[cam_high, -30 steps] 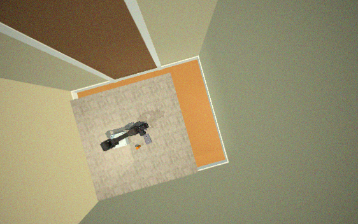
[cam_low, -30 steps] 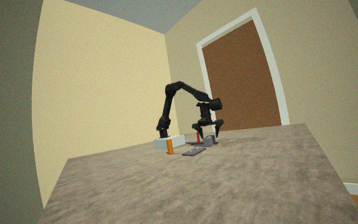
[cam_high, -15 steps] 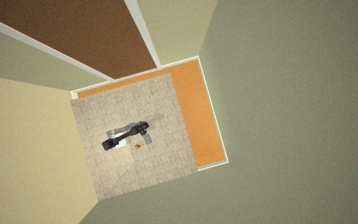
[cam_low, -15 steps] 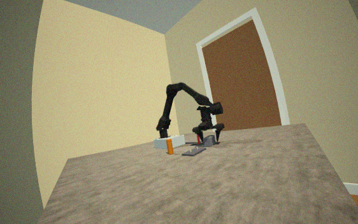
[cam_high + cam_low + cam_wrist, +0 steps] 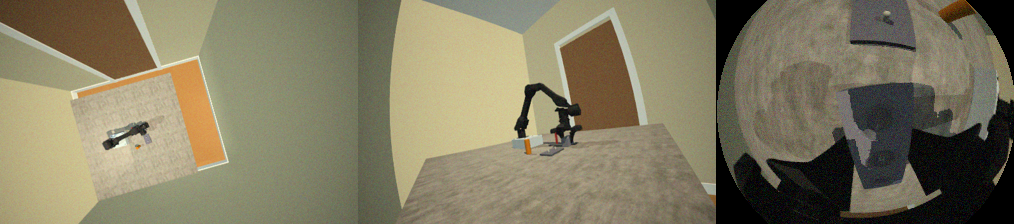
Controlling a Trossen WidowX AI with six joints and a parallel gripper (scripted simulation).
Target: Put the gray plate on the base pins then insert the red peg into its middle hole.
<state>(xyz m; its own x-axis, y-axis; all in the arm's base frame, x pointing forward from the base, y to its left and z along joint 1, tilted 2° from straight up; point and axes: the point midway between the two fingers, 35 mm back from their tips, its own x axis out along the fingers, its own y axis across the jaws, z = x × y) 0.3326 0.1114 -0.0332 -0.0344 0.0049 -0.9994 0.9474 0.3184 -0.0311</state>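
Now: the flat base 150 mm to the right of my gripper tip and 20 mm ahead of it. Also, from my gripper tip: gray plate: 30 mm above; red peg: 110 mm behind, 30 mm above, 20 mm to the left; orange cylinder: 220 mm to the right, 90 mm behind, 30 mm above.
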